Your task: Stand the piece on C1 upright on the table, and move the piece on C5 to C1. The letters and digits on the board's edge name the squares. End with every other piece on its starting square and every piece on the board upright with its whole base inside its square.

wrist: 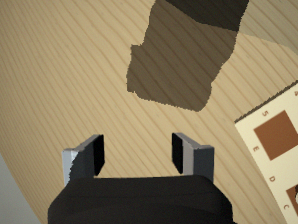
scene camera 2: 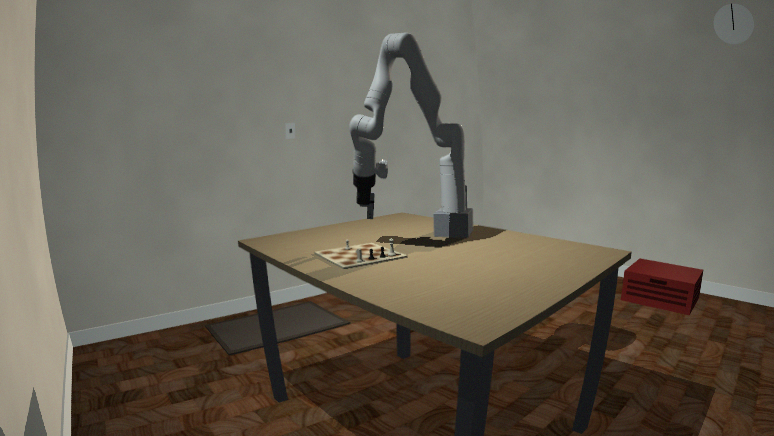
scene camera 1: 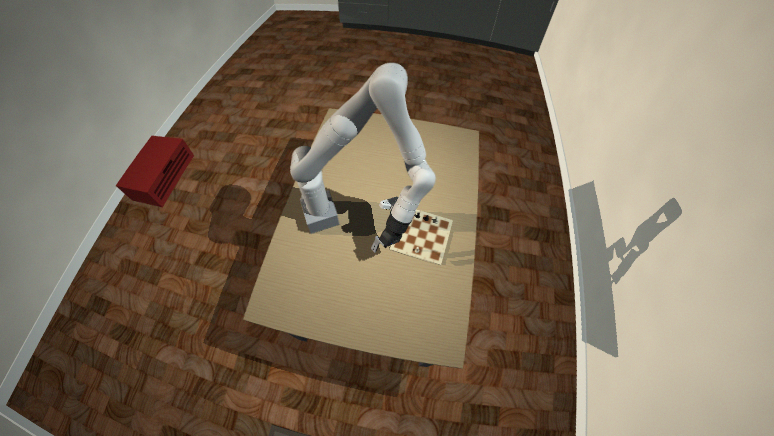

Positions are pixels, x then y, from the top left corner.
Labels:
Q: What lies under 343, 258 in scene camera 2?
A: A chessboard.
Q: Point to a chessboard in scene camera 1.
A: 431, 238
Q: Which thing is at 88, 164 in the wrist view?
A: My gripper.

